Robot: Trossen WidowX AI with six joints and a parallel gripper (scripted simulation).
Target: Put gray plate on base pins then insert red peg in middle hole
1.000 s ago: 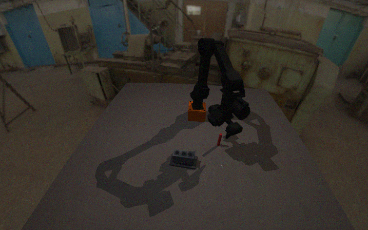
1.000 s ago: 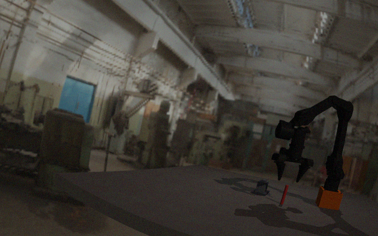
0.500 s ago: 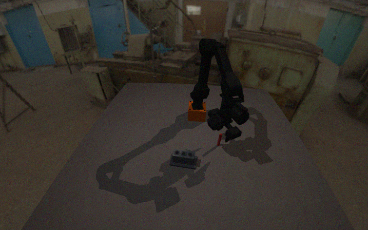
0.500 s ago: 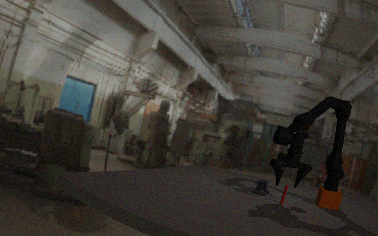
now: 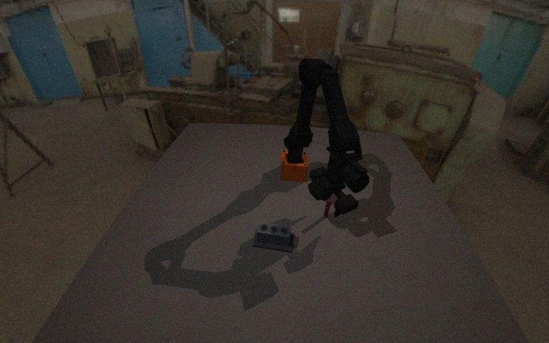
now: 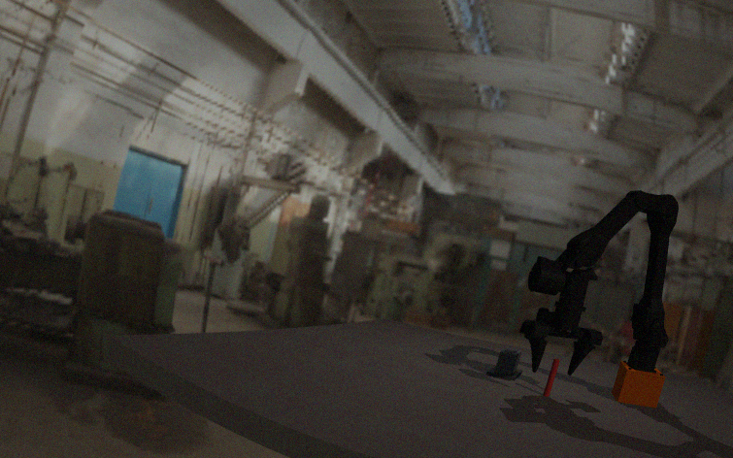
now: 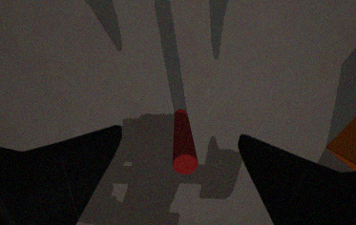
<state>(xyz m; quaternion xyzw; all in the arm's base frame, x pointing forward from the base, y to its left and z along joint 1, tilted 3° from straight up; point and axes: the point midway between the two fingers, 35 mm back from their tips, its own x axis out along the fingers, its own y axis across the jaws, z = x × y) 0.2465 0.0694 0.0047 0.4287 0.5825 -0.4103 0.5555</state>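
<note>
Now: gripper tip 7 cm short of the gray plate and 19 cm to the left of it. The rest, counted from my gripper tip: flat base: 7 cm ahead, 19 cm to the right, 4 cm below; red peg: 1 cm below.
</note>
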